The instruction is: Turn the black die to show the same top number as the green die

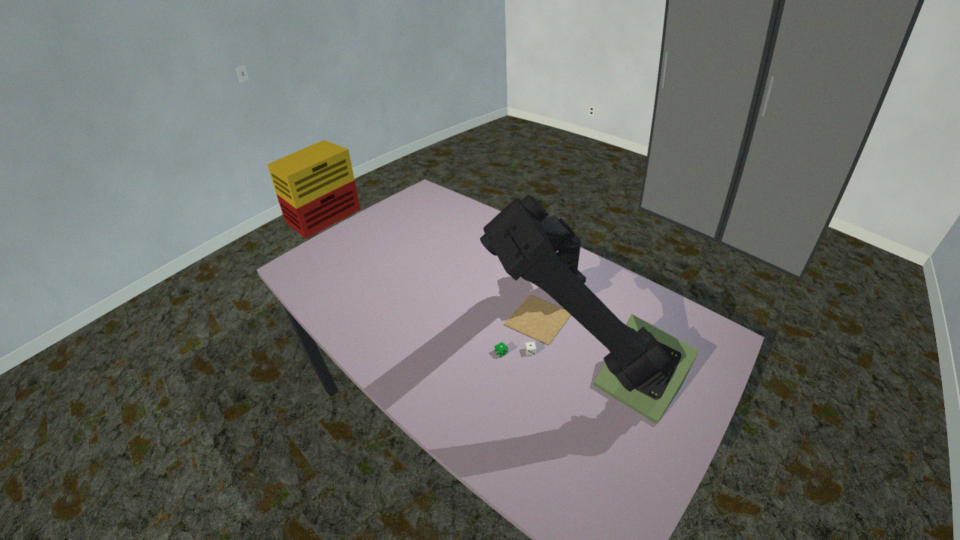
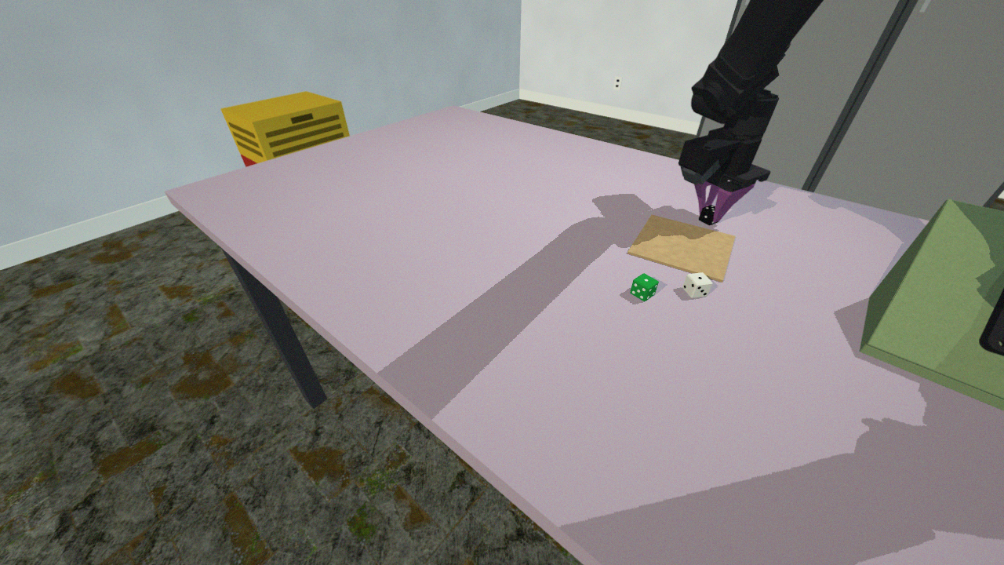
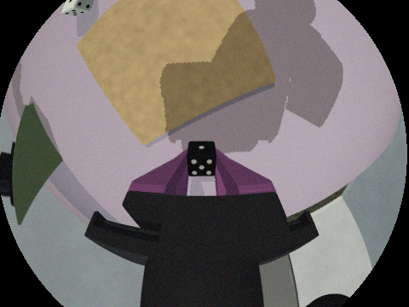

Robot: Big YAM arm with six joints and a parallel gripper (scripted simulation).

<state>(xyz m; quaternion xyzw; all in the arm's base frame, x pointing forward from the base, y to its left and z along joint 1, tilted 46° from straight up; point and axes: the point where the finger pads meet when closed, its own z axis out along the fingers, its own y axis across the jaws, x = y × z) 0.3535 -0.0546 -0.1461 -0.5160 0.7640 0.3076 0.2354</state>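
My hand is 11 cm to the right of the tan mat, 1 cm short of it and 1 cm above it. The rest, counted from my hand: black die (right at my hand); then green die (27 cm to the left, 1 cm ahead); then white die (22 cm to the left, 4 cm behind).
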